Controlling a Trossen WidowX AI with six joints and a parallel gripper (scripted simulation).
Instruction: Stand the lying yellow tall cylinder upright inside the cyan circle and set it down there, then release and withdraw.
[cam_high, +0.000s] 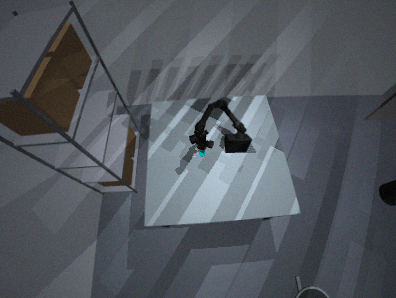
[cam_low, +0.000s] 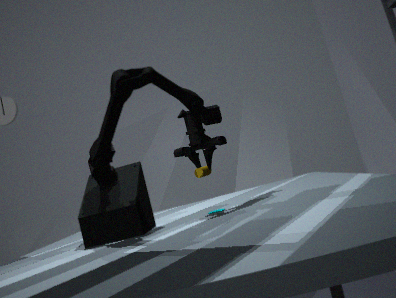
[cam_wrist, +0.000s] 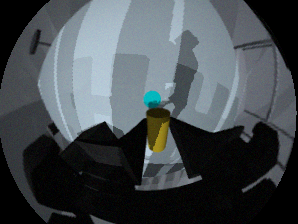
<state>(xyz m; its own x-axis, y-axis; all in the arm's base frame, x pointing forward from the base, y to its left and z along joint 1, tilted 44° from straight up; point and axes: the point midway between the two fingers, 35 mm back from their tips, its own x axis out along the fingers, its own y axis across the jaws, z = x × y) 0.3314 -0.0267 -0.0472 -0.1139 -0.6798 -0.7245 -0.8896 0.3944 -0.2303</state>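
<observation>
Now: gripper tip 14 cm above the cyan circle. Round my gripper tip: yellow tall cylinder 1 cm behind, 2 cm to the right.
</observation>
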